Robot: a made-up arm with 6 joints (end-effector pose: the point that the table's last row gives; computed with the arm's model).
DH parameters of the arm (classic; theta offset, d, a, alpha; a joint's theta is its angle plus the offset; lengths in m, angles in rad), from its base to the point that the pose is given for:
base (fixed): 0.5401 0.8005 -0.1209 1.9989
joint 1: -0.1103 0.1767 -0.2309 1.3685
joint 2: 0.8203 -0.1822 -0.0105 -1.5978
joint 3: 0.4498 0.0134 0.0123 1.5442
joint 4: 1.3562 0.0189 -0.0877 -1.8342
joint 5: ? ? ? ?
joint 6: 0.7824 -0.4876 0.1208 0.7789
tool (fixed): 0.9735 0.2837 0 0
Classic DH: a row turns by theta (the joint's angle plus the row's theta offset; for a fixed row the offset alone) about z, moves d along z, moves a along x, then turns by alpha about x.
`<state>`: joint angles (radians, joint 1 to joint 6).
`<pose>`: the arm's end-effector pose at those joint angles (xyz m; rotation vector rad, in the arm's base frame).
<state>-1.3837 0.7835 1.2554 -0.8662 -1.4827 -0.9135</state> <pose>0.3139 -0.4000 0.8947 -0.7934 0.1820 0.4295</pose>
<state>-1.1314 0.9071 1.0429 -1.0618 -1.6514 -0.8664</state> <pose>0.1664 -0.5148 0.9288 -0.7227 0.3886 0.0549</pose>
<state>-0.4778 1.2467 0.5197 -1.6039 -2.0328 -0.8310</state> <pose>-0.2978 -0.4953 0.8161 0.0188 0.8239 -0.7703</pose>
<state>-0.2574 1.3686 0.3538 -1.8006 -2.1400 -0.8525</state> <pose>-0.3903 -0.3929 0.7574 0.3719 0.9470 -0.9037</pose>
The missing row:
joint 5: 0.501 -0.3491 0.1459 -2.1262
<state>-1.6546 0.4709 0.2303 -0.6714 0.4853 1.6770</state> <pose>0.5051 -0.2410 0.5276 -0.3339 2.7904 0.8784</pose>
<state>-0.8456 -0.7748 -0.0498 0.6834 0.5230 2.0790</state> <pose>0.2973 -0.4766 0.6310 1.0729 2.0052 1.0785</pose>
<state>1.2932 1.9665 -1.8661 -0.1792 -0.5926 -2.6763</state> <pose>-0.0358 -0.3337 0.8168 0.6076 2.1534 -0.6984</pose>
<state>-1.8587 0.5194 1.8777 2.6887 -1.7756 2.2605</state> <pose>0.7519 -0.1894 1.1007 -0.5689 2.1680 -2.0084</pose>
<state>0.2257 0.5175 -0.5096 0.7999 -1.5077 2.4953</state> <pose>0.1548 -0.5075 0.5042 1.1830 -1.7450 1.2679</pose>
